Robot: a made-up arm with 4 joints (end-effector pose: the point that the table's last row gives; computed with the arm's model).
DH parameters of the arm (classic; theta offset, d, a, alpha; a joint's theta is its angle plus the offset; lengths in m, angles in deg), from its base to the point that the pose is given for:
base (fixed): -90 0.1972 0 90
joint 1: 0 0.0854 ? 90
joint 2: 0 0.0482 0.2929 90
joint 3: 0 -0.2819 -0.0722 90
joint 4: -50.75 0 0.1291 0
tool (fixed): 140.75 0.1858 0 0
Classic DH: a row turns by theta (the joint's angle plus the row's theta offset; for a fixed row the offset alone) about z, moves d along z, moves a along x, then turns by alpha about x.
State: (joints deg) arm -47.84 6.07 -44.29 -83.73
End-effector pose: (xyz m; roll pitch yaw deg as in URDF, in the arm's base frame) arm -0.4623 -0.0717 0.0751 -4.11 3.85 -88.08
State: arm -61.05 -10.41 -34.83 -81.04
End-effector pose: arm -0.4471 -0.1361 -0.0201 14.09 23.59 -70.91
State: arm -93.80 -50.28 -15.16 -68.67
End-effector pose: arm -0.2502 -0.0618 -0.3155 83.79 18.08 -13.60
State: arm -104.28 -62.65 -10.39 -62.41
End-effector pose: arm -0.1465 0.0270 -0.3646 99.35 1.66 -9.07
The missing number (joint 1, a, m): 0.1317
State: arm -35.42 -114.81 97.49 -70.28
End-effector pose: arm 0.5288 -0.2661 0.0879 80.17 37.80 108.67
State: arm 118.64 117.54 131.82 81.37
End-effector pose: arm -0.3450 -0.2951 0.0764 -88.86 30.26 139.21
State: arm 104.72 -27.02 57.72 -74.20
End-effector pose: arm -0.2618 0.3313 0.7710 -45.66 -31.99 -55.86
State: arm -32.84 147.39 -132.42 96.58
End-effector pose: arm -0.0034 0.1638 0.1120 160.16 16.05 105.98
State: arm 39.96 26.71 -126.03 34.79
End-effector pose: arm -0.4193 -0.1425 0.1659 -156.56 -4.36 -54.24
